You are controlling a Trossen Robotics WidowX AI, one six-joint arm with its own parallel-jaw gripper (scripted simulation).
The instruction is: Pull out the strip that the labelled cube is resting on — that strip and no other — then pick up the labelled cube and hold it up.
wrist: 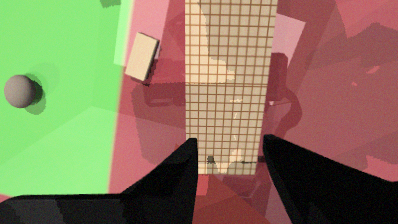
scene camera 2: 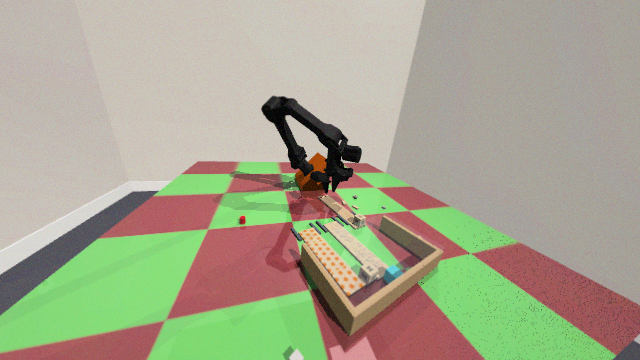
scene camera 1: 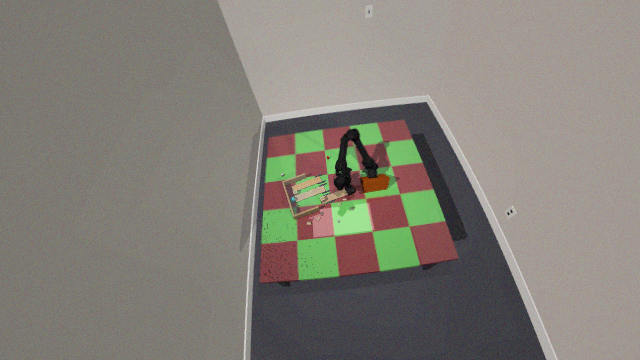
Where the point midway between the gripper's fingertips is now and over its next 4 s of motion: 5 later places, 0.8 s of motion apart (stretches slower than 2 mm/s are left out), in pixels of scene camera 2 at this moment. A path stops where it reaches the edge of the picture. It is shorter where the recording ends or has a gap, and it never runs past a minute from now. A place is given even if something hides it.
My gripper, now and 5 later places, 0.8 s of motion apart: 329, 192; 339, 198; 352, 204; 361, 211; 359, 221; 355, 214
